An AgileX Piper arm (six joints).
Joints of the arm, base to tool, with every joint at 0 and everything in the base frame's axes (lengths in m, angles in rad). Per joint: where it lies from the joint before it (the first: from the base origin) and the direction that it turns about. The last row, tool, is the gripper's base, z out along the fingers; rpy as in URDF.
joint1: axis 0 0 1 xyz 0 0 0.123
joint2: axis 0 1 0 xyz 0 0 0
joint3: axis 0 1 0 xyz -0.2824 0 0.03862
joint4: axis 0.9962 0 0.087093 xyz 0.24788 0 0.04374
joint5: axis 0 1 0 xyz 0 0 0
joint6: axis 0.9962 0 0.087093 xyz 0.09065 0 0.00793
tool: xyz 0 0 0 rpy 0 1.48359 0
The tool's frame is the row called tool.
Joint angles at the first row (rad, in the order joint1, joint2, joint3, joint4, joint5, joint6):
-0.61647 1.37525 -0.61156 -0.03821 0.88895 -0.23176
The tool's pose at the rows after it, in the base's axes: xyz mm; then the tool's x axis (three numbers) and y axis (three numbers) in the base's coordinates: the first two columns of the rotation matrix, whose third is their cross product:
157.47 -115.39 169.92 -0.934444 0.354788 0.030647 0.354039 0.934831 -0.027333
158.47 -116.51 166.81 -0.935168 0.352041 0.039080 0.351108 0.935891 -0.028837
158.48 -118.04 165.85 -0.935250 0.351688 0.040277 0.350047 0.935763 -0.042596
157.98 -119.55 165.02 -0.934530 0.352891 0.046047 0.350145 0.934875 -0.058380
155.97 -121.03 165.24 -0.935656 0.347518 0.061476 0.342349 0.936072 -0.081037
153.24 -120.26 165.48 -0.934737 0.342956 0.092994 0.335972 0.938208 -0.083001
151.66 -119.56 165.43 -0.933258 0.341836 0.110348 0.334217 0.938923 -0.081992
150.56 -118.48 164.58 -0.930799 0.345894 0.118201 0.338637 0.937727 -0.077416
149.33 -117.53 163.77 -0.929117 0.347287 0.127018 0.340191 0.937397 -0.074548
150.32 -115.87 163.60 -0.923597 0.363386 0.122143 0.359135 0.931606 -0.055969
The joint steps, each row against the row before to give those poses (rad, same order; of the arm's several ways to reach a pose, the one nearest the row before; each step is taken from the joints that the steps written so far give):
0.00001 0.03513 0.00000 -0.00603 -0.00648 0.00625
-0.00001 0.01585 -0.00001 -0.00508 -0.00803 0.00074
-0.00002 0.00504 0.00000 -0.01819 -0.00688 0.01152
0.00000 0.00461 0.00001 -0.02213 -0.00211 0.01569
0.00002 -0.00002 0.00002 -0.03337 0.01040 0.01503
0.00001 -0.00001 0.00000 -0.01042 0.03023 0.00001
-0.00001 -0.00001 0.00103 -0.00307 0.01619 -0.00001
-0.00003 0.00003 0.00447 0.00394 0.00457 0.00209
0.00004 -0.00002 0.00448 0.00130 0.00499 0.00093
0.00002 0.00001 0.00000 0.02651 -0.00002 0.00151

